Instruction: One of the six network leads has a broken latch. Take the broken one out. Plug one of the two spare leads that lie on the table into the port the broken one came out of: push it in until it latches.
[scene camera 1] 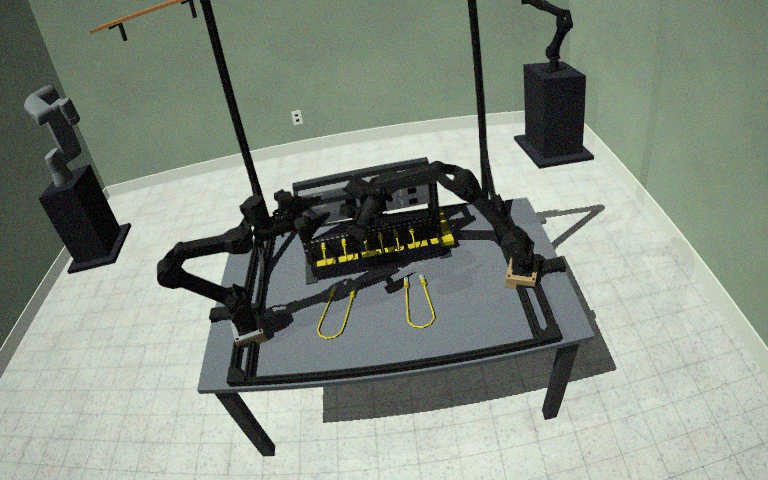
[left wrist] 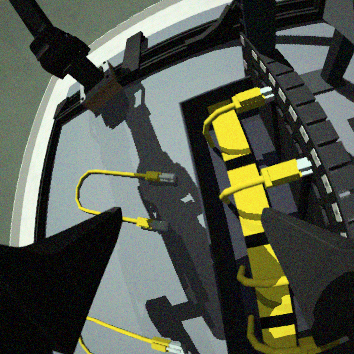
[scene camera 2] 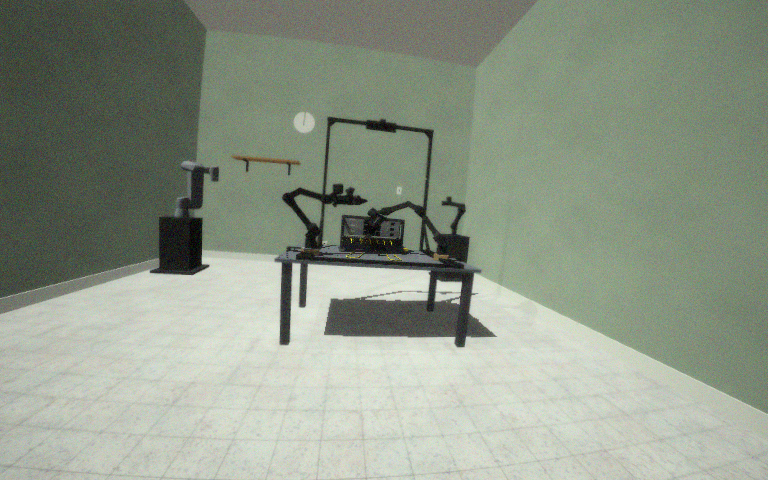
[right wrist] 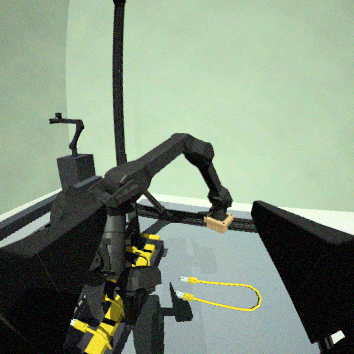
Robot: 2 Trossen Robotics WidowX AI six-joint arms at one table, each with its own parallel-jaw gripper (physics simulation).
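Frame: origin at the left arm's base, x right, y back, z down, level; millimetres.
Seen in the pictures: left gripper, fingertip midpoint: (scene camera 1: 348, 247) (left wrist: 192, 214) (scene camera 2: 364, 237) (right wrist: 110, 322); right gripper, fingertip midpoint: (scene camera 1: 325, 205) (scene camera 2: 365, 201) (right wrist: 180, 209); left arm's base at its link origin: (scene camera 1: 523, 269) (scene camera 2: 441, 254) (right wrist: 218, 215); right arm's base at its link origin: (scene camera 1: 246, 326) (left wrist: 93, 79) (scene camera 2: 310, 247).
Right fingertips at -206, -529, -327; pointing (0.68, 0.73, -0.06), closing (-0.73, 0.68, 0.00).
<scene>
Offsets run from my right fingertips to a thing's top centre, as dx, dy, dz. "spot": to the spot under its first point. Level surfaces: height alone.
Several yellow network leads stand plugged along a black port row; the leftmost two in scene camera 1 (scene camera 1: 323, 249) (scene camera 1: 343, 247) also show in the left wrist view (left wrist: 247, 97) (left wrist: 286, 175). I cannot tell which latch is broken. Two spare yellow leads @(spot: -170, +14, +365) (scene camera 1: 331, 337) @(spot: -63, +261, +364) (scene camera 1: 420, 326) lie looped on the table; the left one @(spot: -164, +14, +367) (left wrist: 77, 195) and part of the other @(spot: +100, +155, +357) (left wrist: 160, 344) show in the left wrist view. My left gripper (left wrist: 192, 214) (scene camera 2: 372, 227) is open over the row, one finger hiding part of a lead. My right gripper (right wrist: 180, 209) (scene camera 2: 363, 200) is open, empty, raised left of the row.
A yellow strip (scene camera 1: 430, 242) (left wrist: 225, 125) with black bands runs below the leads. A dark frame (scene camera 1: 362, 174) rises behind the row. The left arm (right wrist: 165, 152) reaches across the row's right part. Black rails edge the grey table @(dz +369) (scene camera 1: 373, 350). Tall posts (scene camera 1: 226, 84) (scene camera 1: 478, 84) stand behind.
</scene>
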